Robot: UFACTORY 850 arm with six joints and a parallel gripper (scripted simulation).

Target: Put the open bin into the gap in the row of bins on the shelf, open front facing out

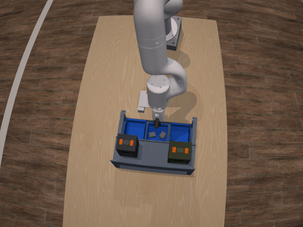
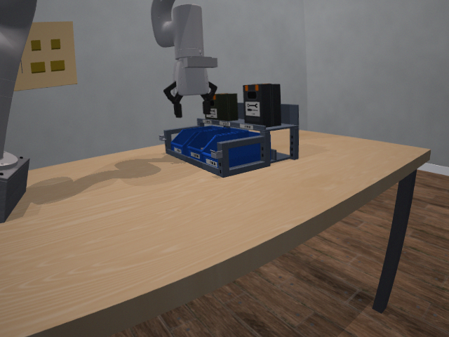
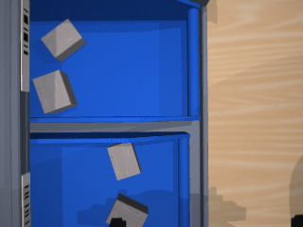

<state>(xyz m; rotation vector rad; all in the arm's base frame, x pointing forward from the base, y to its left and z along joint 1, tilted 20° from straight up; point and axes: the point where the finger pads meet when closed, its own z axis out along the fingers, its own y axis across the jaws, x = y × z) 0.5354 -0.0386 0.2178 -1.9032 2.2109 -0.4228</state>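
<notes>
Now: the grey shelf 10 cm ahead of my hand, 8 cm below it and 2 cm to the right of it. Round my hand: dark green tool case: 18 cm ahead, 8 cm to the left; then black tool case: 14 cm to the right, 14 cm ahead, 1 cm above.
</notes>
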